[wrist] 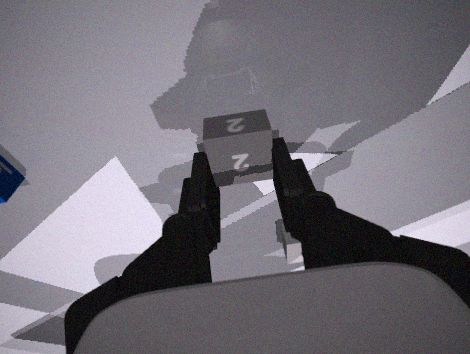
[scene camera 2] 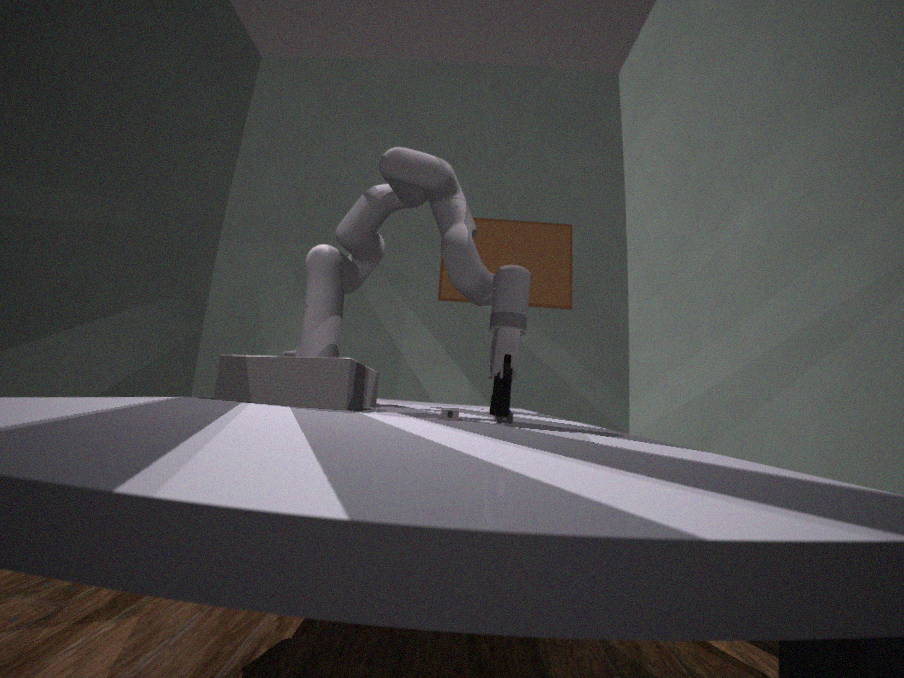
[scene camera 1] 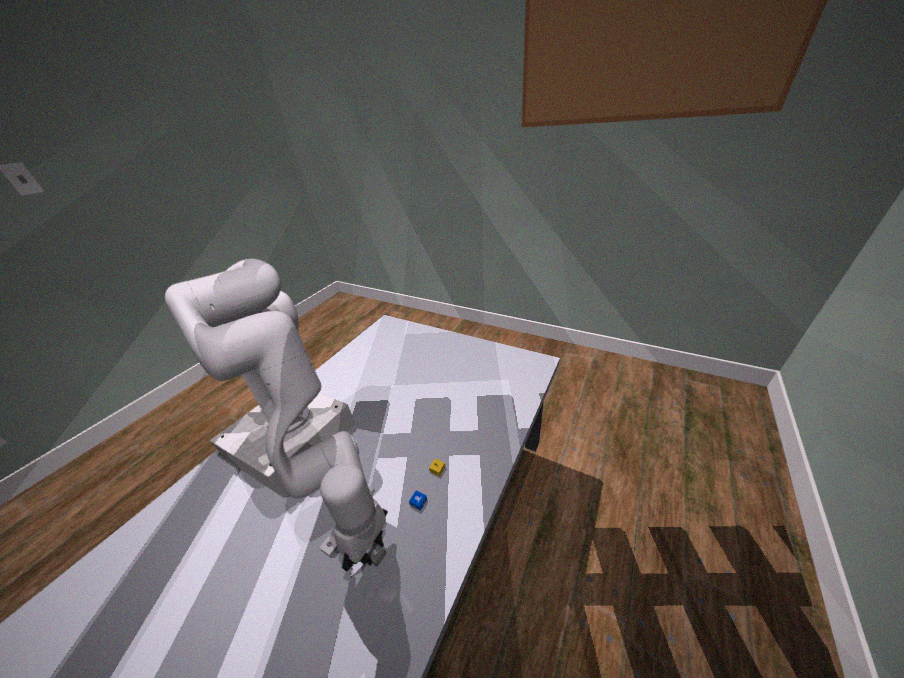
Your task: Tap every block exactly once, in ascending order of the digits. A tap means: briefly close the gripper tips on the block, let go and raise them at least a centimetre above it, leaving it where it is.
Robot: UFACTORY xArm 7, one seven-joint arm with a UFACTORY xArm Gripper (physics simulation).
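A grey block with a white 2 (scene camera 1: 378, 556) (scene camera 2: 502, 418) (wrist: 237, 132) stands on the table. My gripper (scene camera 1: 371, 552) (scene camera 2: 500, 413) (wrist: 242, 166) points down and is shut on this block, one dark fingertip against each side. A white block (scene camera 1: 329, 545) (scene camera 2: 449, 413) (wrist: 293, 251) is nearer the arm's base; in the wrist view the right finger partly hides it. A blue block (scene camera 1: 417, 499) (wrist: 7, 182) lies apart from the gripper, cut off at the left edge of the wrist view. A yellow block (scene camera 1: 436, 466) lies beyond the blue one. Their digits are too small or cut off to read surely.
The arm's box-shaped base (scene camera 1: 244, 451) (scene camera 2: 284, 380) stands on the table (scene camera 1: 452, 353) (scene camera 2: 438, 561). The long table edge runs to the right of the blocks in scene camera 1, above a wooden floor (scene camera 1: 657, 437). Strong shadow stripes cross the table.
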